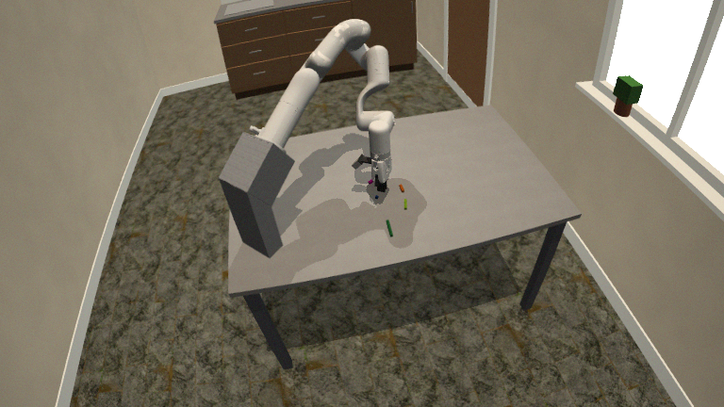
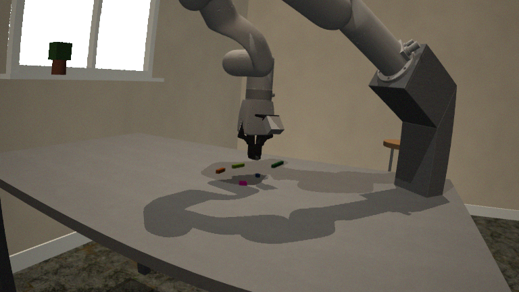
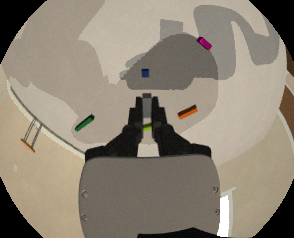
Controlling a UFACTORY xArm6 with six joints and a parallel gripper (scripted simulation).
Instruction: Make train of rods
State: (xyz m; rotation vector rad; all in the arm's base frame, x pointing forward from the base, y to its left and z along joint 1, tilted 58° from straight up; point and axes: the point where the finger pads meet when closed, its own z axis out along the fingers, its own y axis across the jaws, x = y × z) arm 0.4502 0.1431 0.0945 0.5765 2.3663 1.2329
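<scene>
The blue rod is 2 cm behind my hand and 7 cm below it. The rest, counted from my hand: lime rod 10 cm ahead, 2 cm to the right, 7 cm below; orange rod 7 cm ahead, 7 cm to the left, 7 cm below; grey rod 2 cm below.
</scene>
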